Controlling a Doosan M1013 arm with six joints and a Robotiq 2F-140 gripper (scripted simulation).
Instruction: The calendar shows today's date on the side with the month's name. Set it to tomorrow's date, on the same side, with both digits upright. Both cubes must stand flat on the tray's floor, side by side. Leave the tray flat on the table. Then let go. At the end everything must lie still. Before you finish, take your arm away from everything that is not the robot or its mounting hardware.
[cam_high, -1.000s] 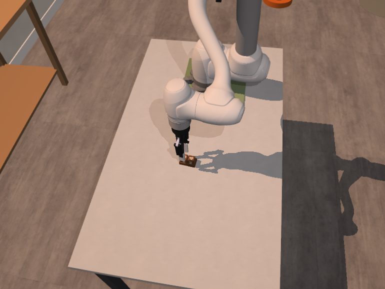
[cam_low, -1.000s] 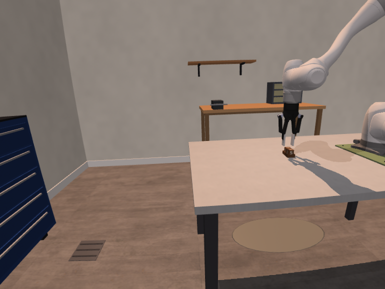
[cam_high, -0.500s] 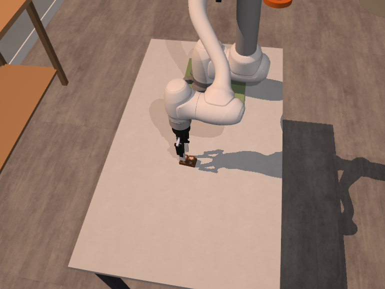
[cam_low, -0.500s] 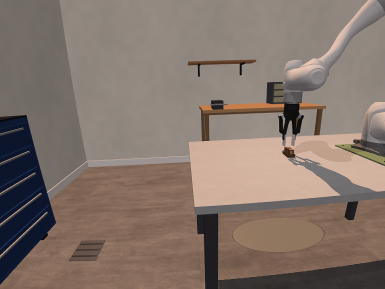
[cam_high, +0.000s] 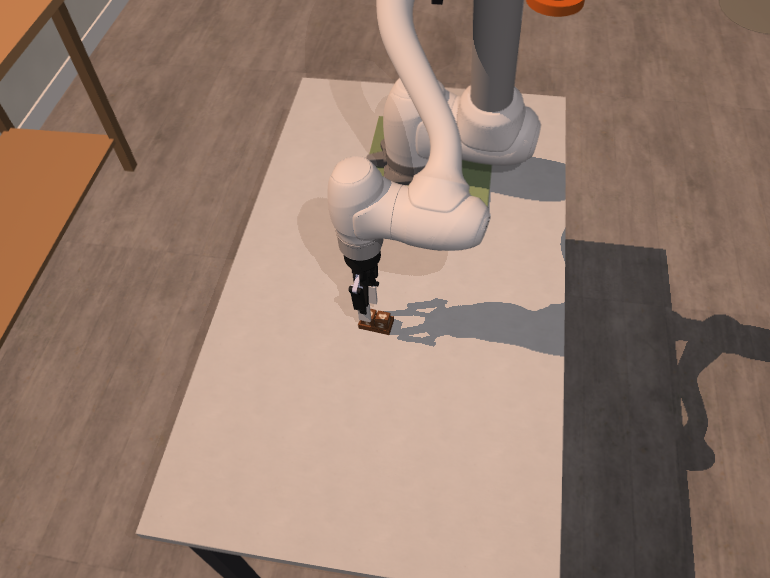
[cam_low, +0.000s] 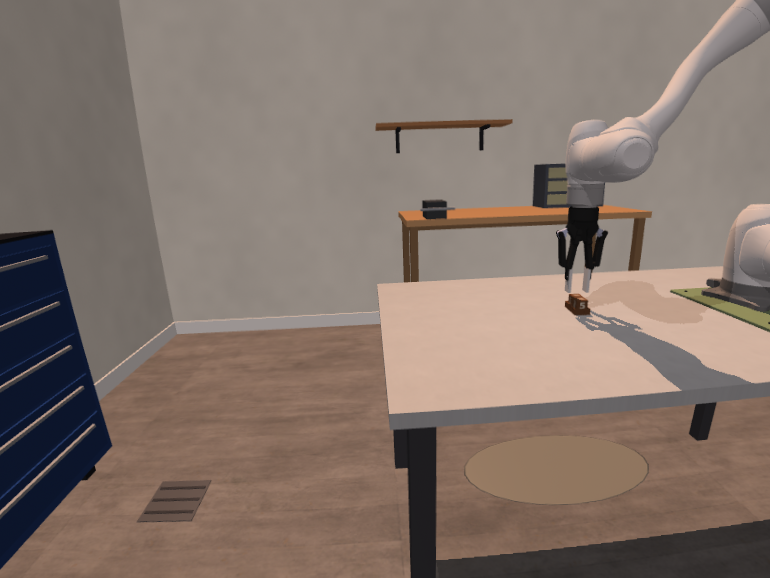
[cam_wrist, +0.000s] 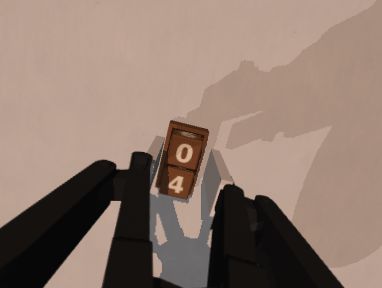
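Now: hand 60 mm above the brown digit cube. The rest, counted from my hand: tray (20 mm to the left, 70 mm below).
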